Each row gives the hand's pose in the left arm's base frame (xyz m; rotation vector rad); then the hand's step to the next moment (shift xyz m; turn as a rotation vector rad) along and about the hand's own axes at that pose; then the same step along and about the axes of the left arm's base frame.
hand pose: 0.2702 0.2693 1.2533 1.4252 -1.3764 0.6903
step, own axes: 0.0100 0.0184 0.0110 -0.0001 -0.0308 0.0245
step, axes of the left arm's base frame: -0.0182 -0.0112 0.0101 0.0237 -0.0267 -0.0165
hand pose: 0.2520 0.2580 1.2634 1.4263 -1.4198 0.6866
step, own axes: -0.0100 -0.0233 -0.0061 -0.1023 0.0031 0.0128
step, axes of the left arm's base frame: 0.0222 0.0060 -0.0123 -0.0223 0.0309 -0.0958
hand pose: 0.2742 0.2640 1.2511 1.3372 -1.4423 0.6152
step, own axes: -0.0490 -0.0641 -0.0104 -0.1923 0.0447 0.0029
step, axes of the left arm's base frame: 0.0559 0.0130 -0.0577 -0.0712 0.0864 -0.1627
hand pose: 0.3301 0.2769 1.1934 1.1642 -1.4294 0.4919
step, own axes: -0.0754 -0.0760 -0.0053 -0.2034 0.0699 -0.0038
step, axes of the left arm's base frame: 0.0549 0.0003 -0.0920 -0.0911 0.1065 -0.1632
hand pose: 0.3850 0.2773 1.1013 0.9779 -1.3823 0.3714
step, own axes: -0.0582 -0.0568 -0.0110 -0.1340 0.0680 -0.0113
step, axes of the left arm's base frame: 0.0367 -0.0063 -0.0731 -0.0705 0.0895 -0.0987
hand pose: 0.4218 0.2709 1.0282 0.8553 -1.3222 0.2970
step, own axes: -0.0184 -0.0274 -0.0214 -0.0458 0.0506 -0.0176
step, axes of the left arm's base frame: 0.0282 0.0014 -0.0274 -0.0317 0.0584 -0.0235
